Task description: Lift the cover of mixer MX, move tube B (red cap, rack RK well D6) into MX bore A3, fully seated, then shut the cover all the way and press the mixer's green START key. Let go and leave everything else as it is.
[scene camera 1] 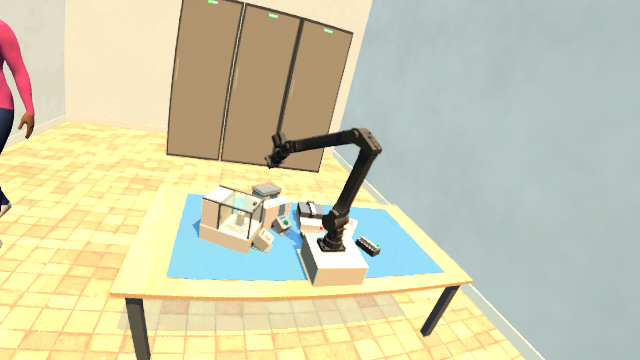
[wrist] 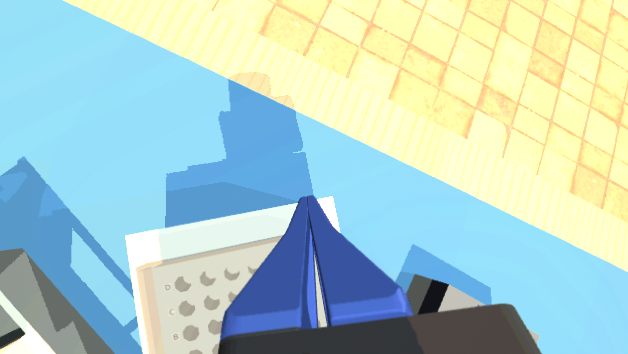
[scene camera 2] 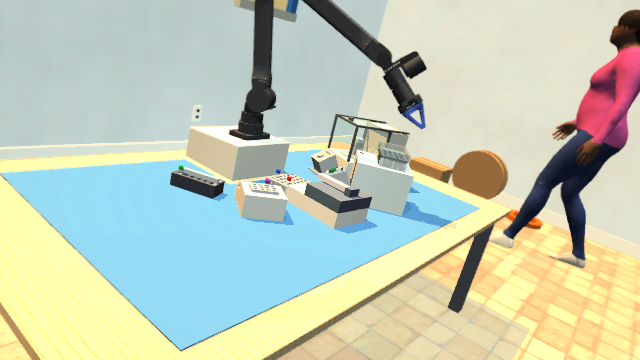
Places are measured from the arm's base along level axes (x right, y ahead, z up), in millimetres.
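Where they show: gripper, fingertip midpoint: (scene camera 1: 267,166) (wrist: 308,205) (scene camera 2: 423,128); arm's base, origin of the base link: (scene camera 1: 330,246) (scene camera 2: 249,136).
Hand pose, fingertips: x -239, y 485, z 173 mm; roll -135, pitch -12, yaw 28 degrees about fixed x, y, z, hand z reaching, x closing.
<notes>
Each offset is from my fingertips to the top centre of the thing. "*": to the spot under its first point.
My gripper (scene camera 1: 270,165) (scene camera 2: 423,127) (wrist: 308,205) is shut and empty, high above the mixer. The mixer MX is a white box @[dx +35, dy -129, dz -89 mm] (scene camera 1: 275,215) (scene camera 2: 384,187) (wrist: 145,247) with a lettered bore plate; bores show at rows D, C and B in the wrist view. Its clear cover @[* dx +62, dy -42, dz -100 mm] (scene camera 2: 394,155) is over the plate end; I cannot tell whether it is fully down. Bore A3 is hidden in the wrist view. A small console with a green key @[dx +95, dy -224, dz -204 mm] (scene camera 1: 286,222) (scene camera 2: 332,170) stands beside the mixer. Red-capped tube B @[dx +291, dy -252, dz -224 mm] (scene camera 2: 289,178) stands in the pale rack; its well is unreadable.
A glass-walled instrument @[dx -147, dy -291, dz -57 mm] (scene camera 1: 225,237) stands left of the mixer, with another small console @[* dx -48, dy -385, dz -222 mm] (scene camera 1: 263,241) (scene camera 2: 325,160). A dark-topped device @[dx +275, dy -114, dz -177 mm] (scene camera 1: 311,209) (scene camera 2: 337,196), a white block @[dx +455, dy -213, dz -209 mm] (scene camera 2: 262,204) and a black strip rack @[dx +528, dy -377, dz -231 mm] (scene camera 1: 368,246) (scene camera 2: 196,183) stand on the blue mat.
</notes>
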